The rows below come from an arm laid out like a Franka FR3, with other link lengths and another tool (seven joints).
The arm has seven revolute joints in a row. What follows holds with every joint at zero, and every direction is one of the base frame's. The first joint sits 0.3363 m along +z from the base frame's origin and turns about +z. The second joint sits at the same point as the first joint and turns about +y. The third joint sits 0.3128 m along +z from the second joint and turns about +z. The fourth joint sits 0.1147 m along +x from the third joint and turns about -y. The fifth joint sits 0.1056 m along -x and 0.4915 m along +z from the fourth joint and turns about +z. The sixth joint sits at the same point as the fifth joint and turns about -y. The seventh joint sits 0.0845 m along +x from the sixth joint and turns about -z. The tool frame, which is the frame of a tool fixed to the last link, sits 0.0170 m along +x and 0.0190 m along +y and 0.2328 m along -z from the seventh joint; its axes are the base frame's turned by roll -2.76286, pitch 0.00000 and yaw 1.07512 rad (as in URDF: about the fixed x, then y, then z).
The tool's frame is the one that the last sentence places.
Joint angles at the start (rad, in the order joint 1, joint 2, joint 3, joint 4, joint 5, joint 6, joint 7):
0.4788 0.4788 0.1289 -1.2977 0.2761 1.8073 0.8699
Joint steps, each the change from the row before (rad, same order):
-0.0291 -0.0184 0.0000 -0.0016 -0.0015 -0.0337 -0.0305
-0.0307 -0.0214 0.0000 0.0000 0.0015 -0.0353 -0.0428
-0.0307 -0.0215 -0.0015 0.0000 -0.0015 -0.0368 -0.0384
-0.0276 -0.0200 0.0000 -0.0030 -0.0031 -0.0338 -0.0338
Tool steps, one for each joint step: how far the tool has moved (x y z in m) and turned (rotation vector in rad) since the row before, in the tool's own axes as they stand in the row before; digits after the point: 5 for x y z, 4 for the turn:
-0.00895 0.00891 -0.02317 -0.0011 -0.0115 -0.0049
-0.00991 0.00647 -0.02580 0.0014 -0.0122 -0.0170
-0.01201 0.00725 -0.02603 -0.0014 -0.0121 -0.0114
-0.01269 0.00606 -0.02121 -0.0010 -0.0142 -0.0088

